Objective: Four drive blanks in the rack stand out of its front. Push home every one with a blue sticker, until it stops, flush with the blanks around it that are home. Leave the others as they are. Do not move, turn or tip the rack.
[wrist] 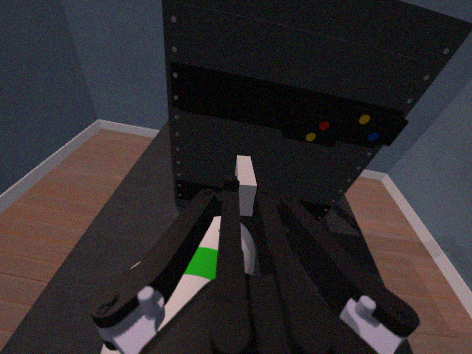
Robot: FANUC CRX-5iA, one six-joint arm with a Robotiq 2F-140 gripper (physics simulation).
Observation:
In view: my gripper (242,168) and a dark rack (312,111).

